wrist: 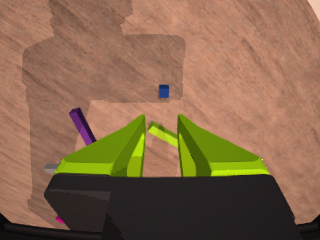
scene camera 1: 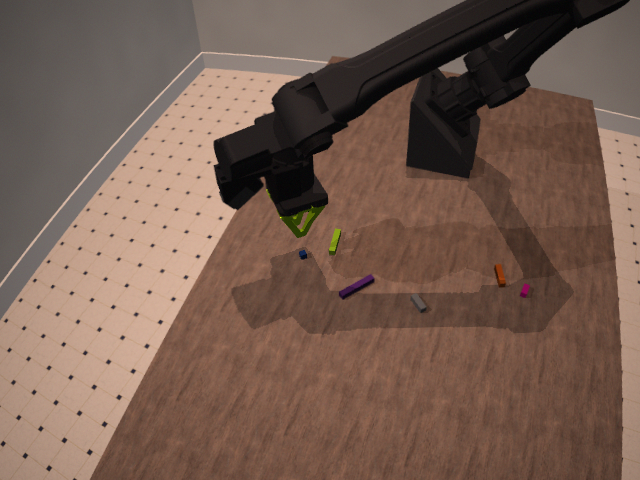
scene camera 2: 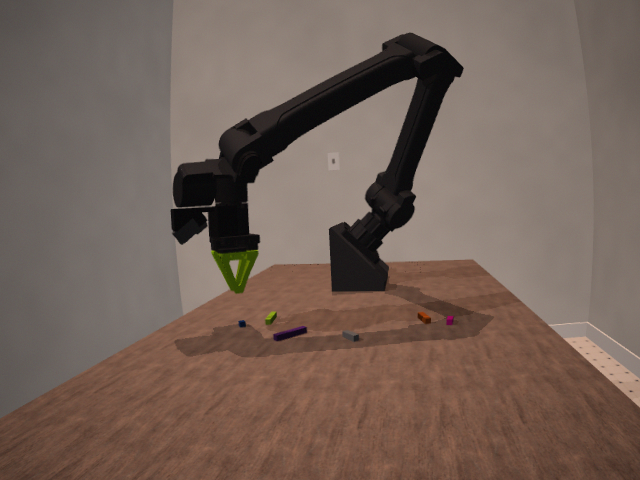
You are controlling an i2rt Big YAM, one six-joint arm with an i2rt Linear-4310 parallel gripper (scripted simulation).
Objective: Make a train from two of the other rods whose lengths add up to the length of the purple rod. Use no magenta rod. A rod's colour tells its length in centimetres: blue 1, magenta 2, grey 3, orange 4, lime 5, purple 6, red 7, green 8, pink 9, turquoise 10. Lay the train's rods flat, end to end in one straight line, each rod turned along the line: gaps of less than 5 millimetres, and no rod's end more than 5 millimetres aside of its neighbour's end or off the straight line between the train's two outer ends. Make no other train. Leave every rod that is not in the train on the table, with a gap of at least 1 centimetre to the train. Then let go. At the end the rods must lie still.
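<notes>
The scene shows the gripper (scene camera 2: 236, 291), which is visible as well from the wrist (wrist: 161, 121) and from scene camera 1, where the gripper (scene camera 1: 298, 230) can also be seen.
</notes>
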